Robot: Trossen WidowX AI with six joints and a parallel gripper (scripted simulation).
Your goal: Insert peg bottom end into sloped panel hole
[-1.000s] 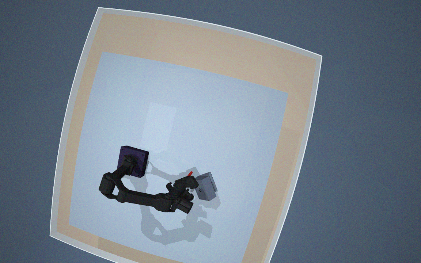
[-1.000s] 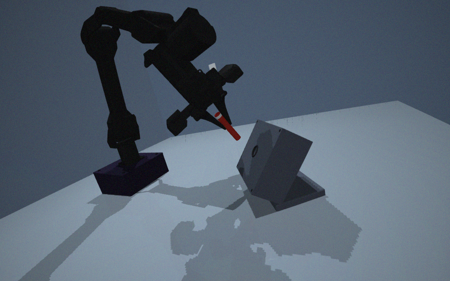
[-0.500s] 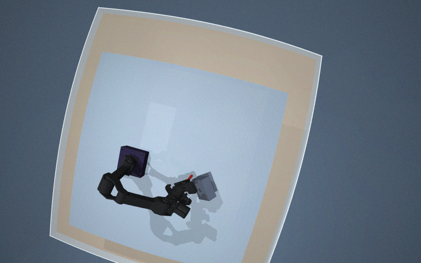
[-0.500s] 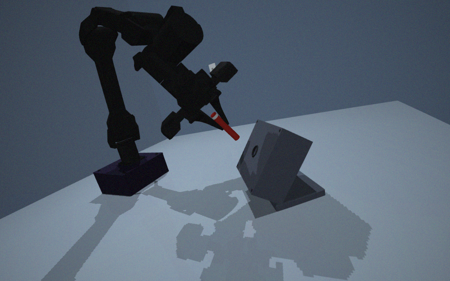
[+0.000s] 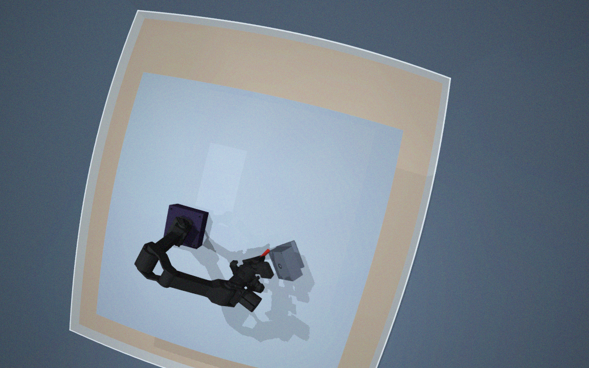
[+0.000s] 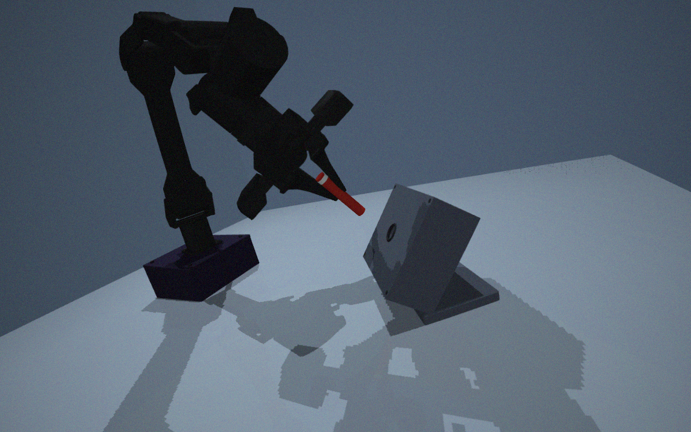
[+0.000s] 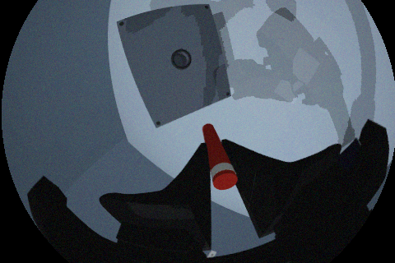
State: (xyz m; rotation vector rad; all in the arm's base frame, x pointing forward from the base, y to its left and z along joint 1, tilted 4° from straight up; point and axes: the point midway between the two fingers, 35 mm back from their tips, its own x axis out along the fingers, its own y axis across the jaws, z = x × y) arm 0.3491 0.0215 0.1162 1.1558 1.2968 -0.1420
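Right now the panel is 10 cm ahead of my gripper tip, 1 cm to the right of it and 6 cm below it. The rest, counted from my gripper tip: red round peg 1 cm behind, 1 cm to the right, 1 cm above; flat grey foot plate 11 cm ahead, 13 cm below.
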